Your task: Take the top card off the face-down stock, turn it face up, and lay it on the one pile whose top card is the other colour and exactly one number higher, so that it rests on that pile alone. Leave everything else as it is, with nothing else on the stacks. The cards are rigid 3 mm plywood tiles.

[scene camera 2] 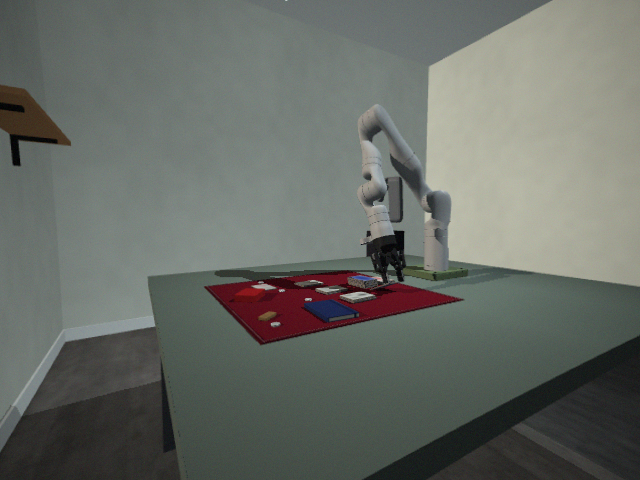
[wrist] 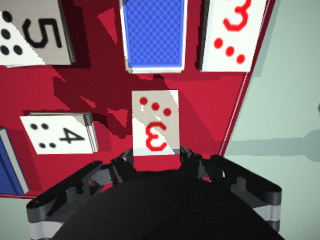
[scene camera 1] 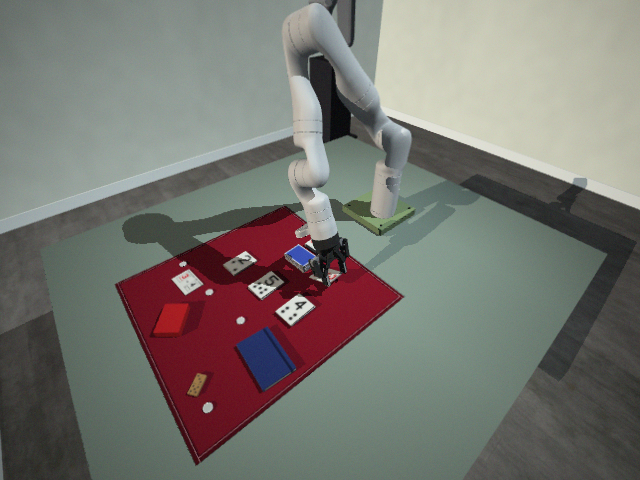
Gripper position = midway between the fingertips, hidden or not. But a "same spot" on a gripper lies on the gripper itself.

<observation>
My gripper shows in scene camera 2, in the wrist view and in scene camera 1 (pixel 335 278). The same spot on my gripper: (wrist: pixel 120 169) is (scene camera 2: pixel 381 261). The same spot on a red mat: (wrist: pixel 97 83) is (scene camera 1: pixel 295 283).
</observation>
